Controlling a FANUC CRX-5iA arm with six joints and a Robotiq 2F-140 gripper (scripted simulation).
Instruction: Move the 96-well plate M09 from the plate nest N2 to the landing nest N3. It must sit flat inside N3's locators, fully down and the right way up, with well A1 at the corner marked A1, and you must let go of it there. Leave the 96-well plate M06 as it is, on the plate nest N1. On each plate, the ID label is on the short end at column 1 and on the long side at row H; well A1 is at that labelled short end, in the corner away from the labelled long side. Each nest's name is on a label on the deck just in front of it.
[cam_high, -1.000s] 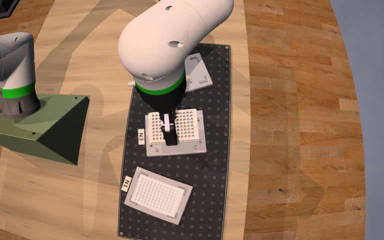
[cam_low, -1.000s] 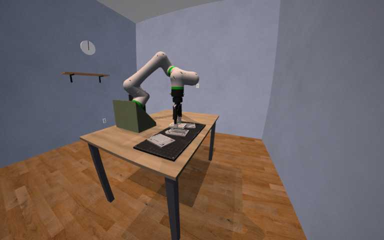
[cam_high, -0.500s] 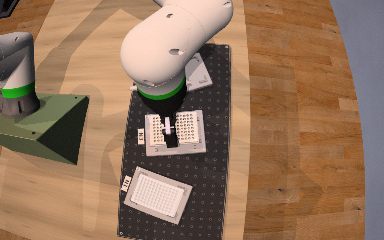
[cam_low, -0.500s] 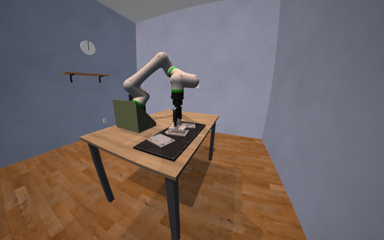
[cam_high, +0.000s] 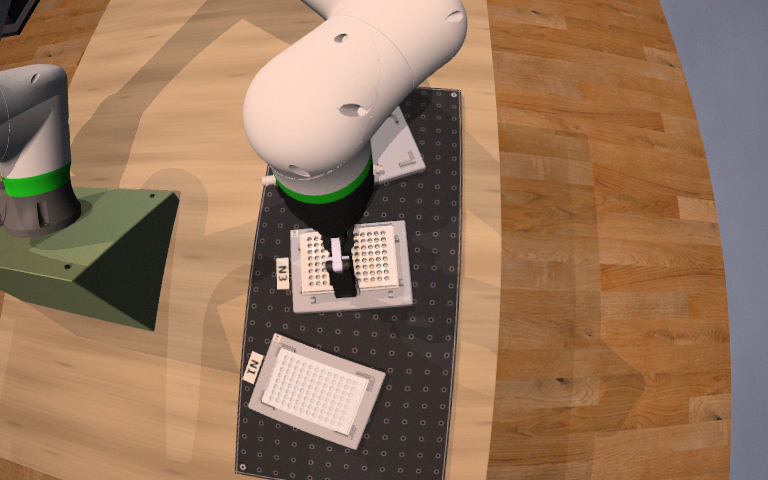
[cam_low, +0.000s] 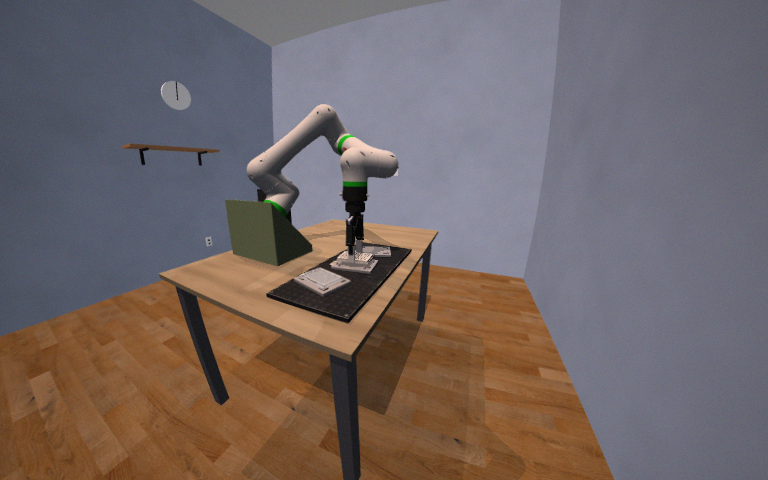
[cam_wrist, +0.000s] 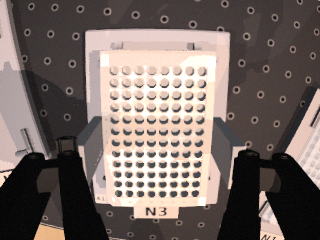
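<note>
Now: the landing nest N3 5 cm below my hand. From my hand the other things lie so: A1 mark (8 cm behind, 5 cm below, 4 cm to the left); N3 label (10 cm behind, 6 cm below, 2 cm to the right); N2 label (14 cm to the left, 10 cm behind, 6 cm below).
</note>
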